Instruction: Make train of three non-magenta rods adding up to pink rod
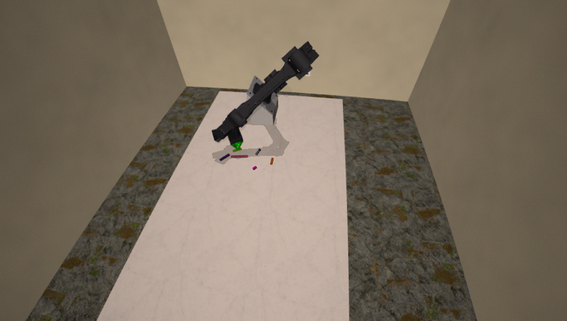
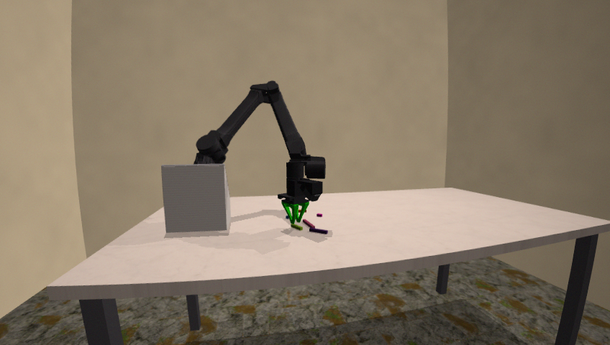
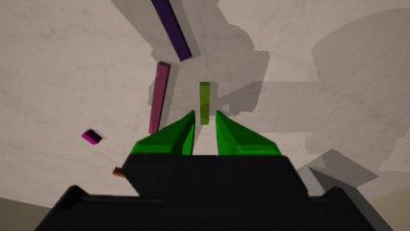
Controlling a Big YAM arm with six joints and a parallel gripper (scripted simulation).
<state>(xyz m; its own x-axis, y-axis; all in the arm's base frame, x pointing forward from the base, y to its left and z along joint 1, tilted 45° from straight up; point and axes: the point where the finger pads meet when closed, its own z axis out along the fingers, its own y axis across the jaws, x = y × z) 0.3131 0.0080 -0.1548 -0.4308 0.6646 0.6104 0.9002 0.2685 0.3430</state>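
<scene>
Right now the lime rod is 2 cm below my hand. From my hand the other things lie so: pink rod (5 cm ahead, 2 cm to the left, 2 cm below); purple rod (6 cm ahead, 6 cm to the right, 2 cm below); grey rod (2 cm ahead, 11 cm to the left, 2 cm below).
</scene>
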